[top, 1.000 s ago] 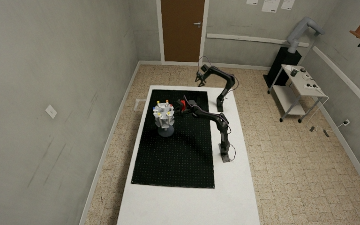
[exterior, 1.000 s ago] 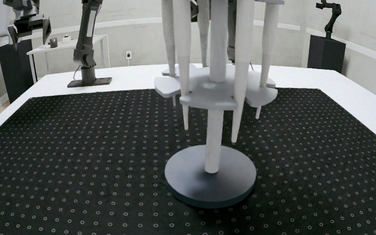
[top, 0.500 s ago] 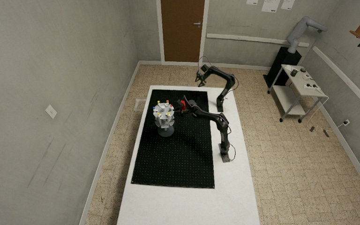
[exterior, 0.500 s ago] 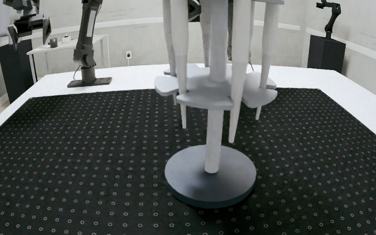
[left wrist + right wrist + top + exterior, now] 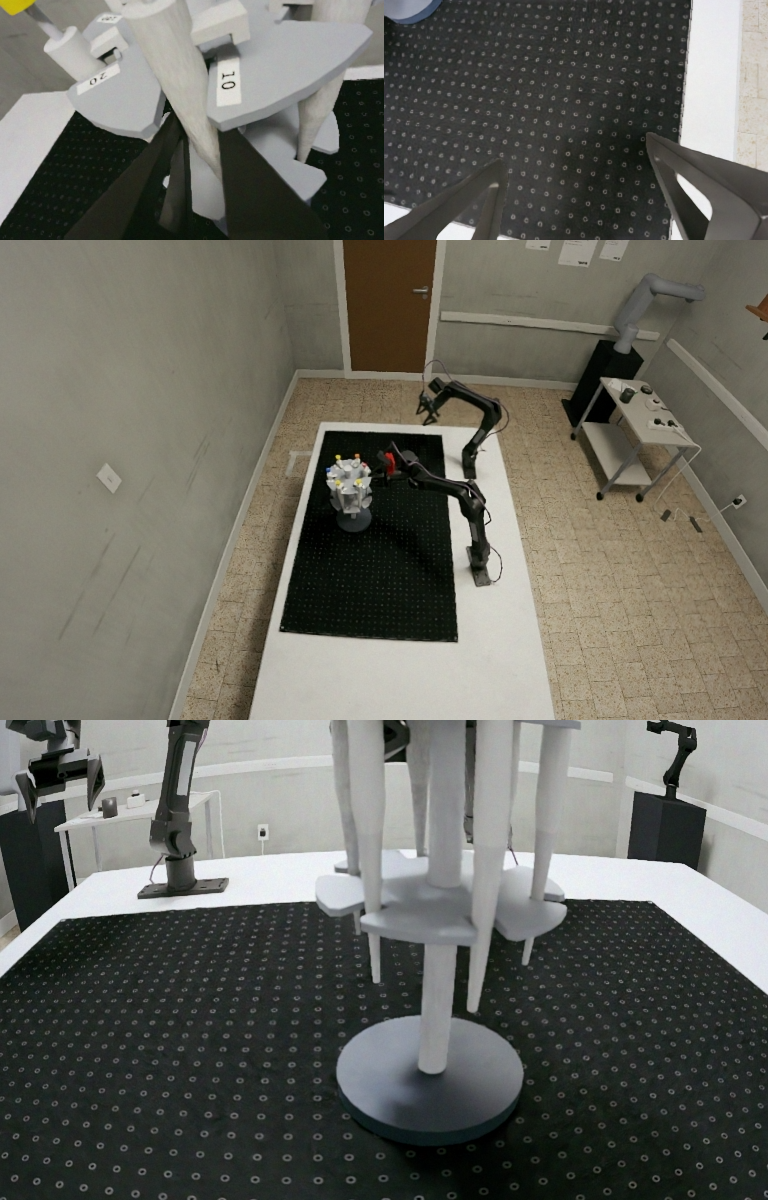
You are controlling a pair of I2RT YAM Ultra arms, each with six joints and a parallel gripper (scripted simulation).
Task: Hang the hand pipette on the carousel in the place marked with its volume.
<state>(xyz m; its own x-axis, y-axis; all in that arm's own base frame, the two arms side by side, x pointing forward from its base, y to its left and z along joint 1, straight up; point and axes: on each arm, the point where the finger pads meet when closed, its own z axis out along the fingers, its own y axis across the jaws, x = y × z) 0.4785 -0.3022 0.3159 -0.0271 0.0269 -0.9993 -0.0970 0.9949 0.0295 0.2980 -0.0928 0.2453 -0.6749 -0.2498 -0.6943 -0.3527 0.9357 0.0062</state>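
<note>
Now: left hand 10 mm short of the white pipette, 10 mm to the left of it and 20 mm above it.
</note>
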